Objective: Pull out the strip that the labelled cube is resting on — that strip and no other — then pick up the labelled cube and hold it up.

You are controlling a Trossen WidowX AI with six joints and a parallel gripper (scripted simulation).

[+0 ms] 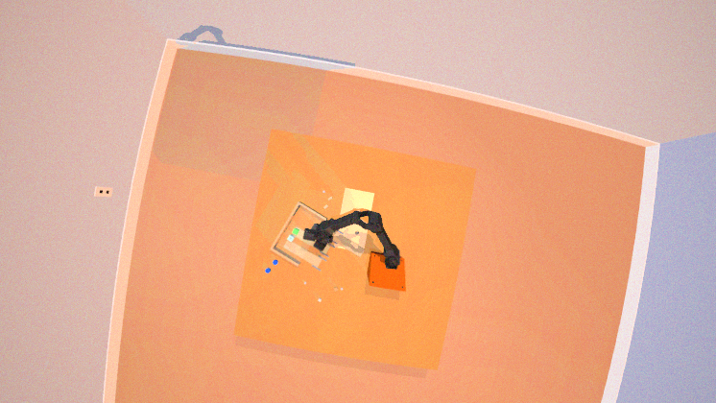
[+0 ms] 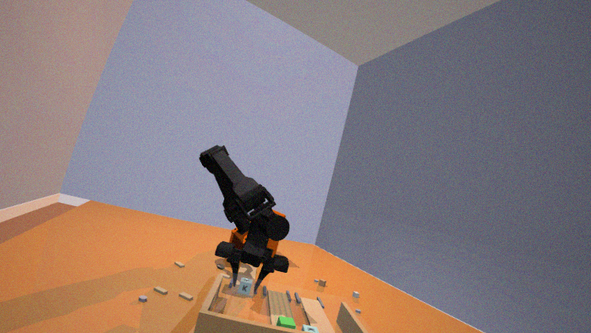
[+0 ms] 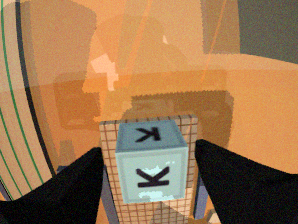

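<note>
The pale gridded strip is 10 cm behind my gripper tip, 5 cm to the left of it and 1 cm below it.
</note>
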